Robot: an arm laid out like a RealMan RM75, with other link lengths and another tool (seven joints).
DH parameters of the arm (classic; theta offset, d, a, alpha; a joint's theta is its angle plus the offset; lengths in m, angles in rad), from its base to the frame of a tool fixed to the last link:
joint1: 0 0.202 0 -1.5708
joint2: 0 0 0 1.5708
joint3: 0 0.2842 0 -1.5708
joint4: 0 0 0 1.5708
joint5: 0 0.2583 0 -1.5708
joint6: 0 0 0 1.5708
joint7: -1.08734 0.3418 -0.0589 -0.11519
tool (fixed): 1.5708 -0.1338 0 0
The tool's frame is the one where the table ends.
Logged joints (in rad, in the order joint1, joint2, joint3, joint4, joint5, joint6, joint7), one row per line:
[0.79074 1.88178 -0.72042 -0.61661 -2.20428 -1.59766 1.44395]
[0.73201 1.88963 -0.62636 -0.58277 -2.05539 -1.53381 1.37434]
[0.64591 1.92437 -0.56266 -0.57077 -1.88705 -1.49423 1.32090]
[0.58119 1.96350 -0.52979 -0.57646 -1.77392 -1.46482 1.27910]
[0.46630 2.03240 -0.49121 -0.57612 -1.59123 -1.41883 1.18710]
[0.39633 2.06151 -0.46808 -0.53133 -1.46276 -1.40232 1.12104]
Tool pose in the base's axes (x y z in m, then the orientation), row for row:
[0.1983 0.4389 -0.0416 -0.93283 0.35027 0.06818 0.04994]
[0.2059 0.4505 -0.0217 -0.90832 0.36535 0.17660 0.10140]
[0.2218 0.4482 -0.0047 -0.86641 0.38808 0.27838 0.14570]
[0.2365 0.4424 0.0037 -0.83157 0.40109 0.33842 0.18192]
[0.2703 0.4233 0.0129 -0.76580 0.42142 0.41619 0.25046]
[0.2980 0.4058 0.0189 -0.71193 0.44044 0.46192 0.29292]
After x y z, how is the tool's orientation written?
As a quaternion, x y z w.
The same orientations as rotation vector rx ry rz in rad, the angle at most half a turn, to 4 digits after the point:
[-2.8409 1.0667 0.2076]
[-2.6829 1.0791 0.5216]
[-2.4952 1.1176 0.8017]
[-2.3474 1.1322 0.9553]
[-2.0845 1.1471 1.1329]
[-1.8965 1.1733 1.2305]

